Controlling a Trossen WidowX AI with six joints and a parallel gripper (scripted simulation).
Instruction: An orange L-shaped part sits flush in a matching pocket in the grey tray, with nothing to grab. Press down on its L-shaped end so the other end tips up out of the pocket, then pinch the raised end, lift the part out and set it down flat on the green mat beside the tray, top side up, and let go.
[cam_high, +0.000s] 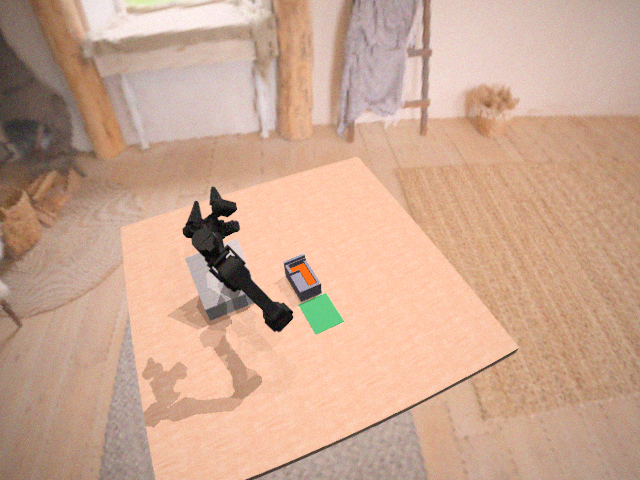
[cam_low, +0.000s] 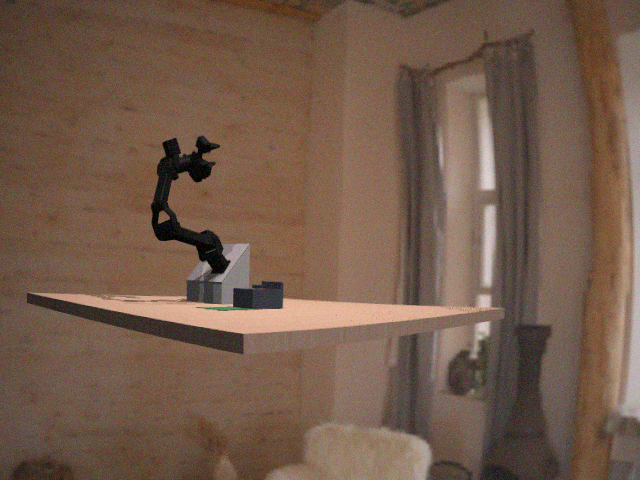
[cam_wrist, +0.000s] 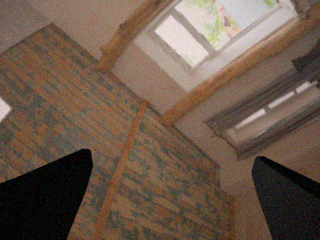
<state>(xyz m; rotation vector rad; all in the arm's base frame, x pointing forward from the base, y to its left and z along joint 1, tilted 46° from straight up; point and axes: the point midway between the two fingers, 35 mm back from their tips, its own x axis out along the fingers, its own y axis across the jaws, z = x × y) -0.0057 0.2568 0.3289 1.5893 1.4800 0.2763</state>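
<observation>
The orange L-shaped part is 510 mm below my gripper tip, 260 mm ahead of it and 30 mm to the right of it. Also, from my gripper tip: green mat 570 mm below, 260 mm ahead, 200 mm to the right.
</observation>
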